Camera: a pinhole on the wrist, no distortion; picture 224 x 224 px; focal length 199.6 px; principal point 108.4 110.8 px. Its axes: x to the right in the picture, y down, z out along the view. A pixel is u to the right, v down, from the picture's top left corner.
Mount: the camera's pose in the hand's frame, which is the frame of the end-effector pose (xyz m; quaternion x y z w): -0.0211 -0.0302 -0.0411 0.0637 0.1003 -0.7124 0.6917
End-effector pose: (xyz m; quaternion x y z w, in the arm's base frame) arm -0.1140 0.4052 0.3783 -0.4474 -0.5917 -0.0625 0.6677
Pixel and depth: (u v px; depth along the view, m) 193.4 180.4 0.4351
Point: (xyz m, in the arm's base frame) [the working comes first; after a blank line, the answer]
In the camera's frame: 0.1853 0.1517 0.4351

-0.5074 0.5058 0.6321
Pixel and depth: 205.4 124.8 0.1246
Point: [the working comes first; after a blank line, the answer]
In the camera's frame: 0.0606 0.0087 0.1246

-0.2370 0.3756 0.4263
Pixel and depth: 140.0 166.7 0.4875
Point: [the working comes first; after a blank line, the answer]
In the camera's frame: 0.0772 0.1365 0.4875

-0.5090 0.6085 0.5680
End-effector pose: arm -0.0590 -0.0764 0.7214 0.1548 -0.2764 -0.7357 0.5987
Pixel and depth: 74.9 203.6 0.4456
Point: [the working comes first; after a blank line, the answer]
In the camera's frame: -0.0748 0.2072 0.4456

-0.3824 -0.1826 1.0224
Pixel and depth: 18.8 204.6 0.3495
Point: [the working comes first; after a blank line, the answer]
In the camera's frame: -0.1569 0.1642 0.3495

-0.2496 -0.1689 1.0211
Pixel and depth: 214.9 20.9 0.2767
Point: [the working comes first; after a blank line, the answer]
In the camera's frame: 0.1476 -0.1246 0.2767

-0.3256 0.1314 0.7286
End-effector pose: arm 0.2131 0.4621 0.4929 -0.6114 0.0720 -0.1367 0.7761
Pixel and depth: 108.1 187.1 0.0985
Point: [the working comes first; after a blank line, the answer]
In the camera's frame: -0.0001 0.0377 0.0985

0.2413 0.4931 0.5588
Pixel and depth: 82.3 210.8 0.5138
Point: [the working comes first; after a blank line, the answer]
In the camera's frame: -0.0672 0.2574 0.5138

0.5805 0.7910 0.7054
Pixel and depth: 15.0 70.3 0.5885
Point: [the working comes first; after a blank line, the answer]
In the camera's frame: -0.2754 -0.1194 0.5885

0.2961 1.0734 0.5314
